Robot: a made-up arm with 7 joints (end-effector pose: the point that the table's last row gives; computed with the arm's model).
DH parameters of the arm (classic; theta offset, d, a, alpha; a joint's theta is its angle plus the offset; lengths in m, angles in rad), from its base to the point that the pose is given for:
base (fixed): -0.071 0 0 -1.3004
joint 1: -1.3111 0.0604 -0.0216 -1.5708
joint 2: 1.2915 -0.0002 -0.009 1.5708
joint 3: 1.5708 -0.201 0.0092 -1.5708
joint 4: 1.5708 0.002 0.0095 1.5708
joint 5: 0 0.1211 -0.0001 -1.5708
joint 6: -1.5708 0 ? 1.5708
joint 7: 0 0.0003 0 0
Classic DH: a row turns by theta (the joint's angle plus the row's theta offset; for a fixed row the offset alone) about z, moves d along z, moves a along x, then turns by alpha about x.
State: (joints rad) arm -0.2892 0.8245 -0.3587 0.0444 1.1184 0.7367 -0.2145
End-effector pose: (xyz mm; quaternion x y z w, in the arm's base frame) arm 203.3 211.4 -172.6 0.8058 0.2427 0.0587 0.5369
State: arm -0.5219 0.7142 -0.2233 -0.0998 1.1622 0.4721 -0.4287
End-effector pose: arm 251.5 160.2 -108.4 0.7732 0.1035 0.0158 0.6255
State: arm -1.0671 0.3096 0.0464 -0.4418 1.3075 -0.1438 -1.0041
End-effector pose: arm 236.3 47.4 46.4 0.7796 -0.2058 -0.0382 0.5903
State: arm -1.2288 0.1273 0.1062 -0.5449 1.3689 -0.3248 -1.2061
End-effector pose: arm 206.5 17.7 76.7 0.7928 -0.2594 -0.0297 0.5508
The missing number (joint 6, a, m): 0.066
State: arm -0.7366 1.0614 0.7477 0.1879 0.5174 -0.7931 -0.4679
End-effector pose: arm 186.9 262.8 69.3 0.7417 -0.3133 0.0700 0.5889
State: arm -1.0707 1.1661 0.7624 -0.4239 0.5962 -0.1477 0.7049
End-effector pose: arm 105.3 198.6 156.5 0.3212 -0.7465 0.5482 0.1976
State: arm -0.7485 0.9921 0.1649 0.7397 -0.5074 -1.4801 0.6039
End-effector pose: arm 212.0 273.1 -13.1 0.0487 -0.7116 0.2962 0.6352
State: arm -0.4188 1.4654 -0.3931 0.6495 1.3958 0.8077 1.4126
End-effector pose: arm 185.7 359.8 -14.1 -0.8780 0.3908 -0.1970 0.1940
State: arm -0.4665 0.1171 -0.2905 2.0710 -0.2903 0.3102 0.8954
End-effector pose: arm -12.5 141.4 -360.0 0.4739 0.7383 0.2815 0.3887
